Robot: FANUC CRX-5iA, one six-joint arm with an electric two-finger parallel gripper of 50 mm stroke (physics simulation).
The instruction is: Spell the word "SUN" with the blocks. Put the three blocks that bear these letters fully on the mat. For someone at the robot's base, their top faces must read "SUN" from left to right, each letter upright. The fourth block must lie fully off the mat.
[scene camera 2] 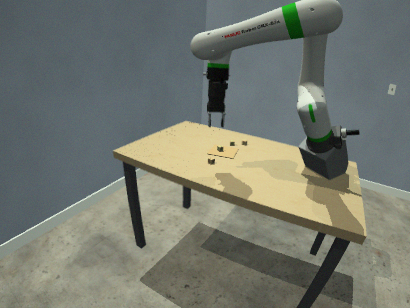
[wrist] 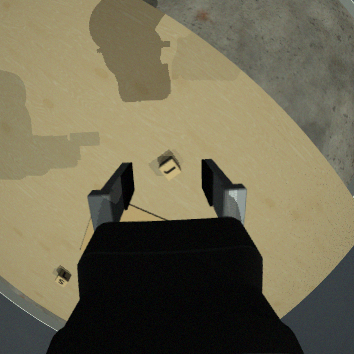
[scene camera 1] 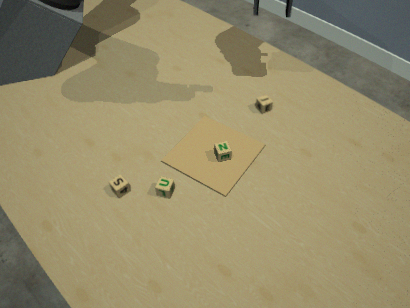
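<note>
The block with a green N on top (scene camera 1: 223, 151) (scene camera 2: 220, 149) sits on the thin tan mat (scene camera 1: 190, 142) (scene camera 2: 230, 154) (wrist: 139, 216). The U block (scene camera 1: 165, 187) (scene camera 2: 232, 143) and the S block (scene camera 1: 119, 186) (scene camera 2: 244, 143) (wrist: 62, 280) lie off the mat, on the same side of it, a little apart. The fourth block (scene camera 1: 264, 104) (scene camera 2: 211, 161) (wrist: 170, 167) lies off the mat on the other side; its dark top letter looks like a J in the wrist view. My gripper (scene camera 1: 272, 14) (scene camera 2: 216, 125) (wrist: 166, 174) is open and empty, high above the table. The gripper body hides N and U in the wrist view.
The wooden table (scene camera 1: 280, 240) (scene camera 2: 165, 155) (wrist: 50, 200) carries the blocks and mat. The robot's grey base (scene camera 1: 35, 45) (scene camera 2: 324, 159) stands at one end of it. Arm shadows fall across part of the top. The table's edge runs beyond the fourth block, with floor past it.
</note>
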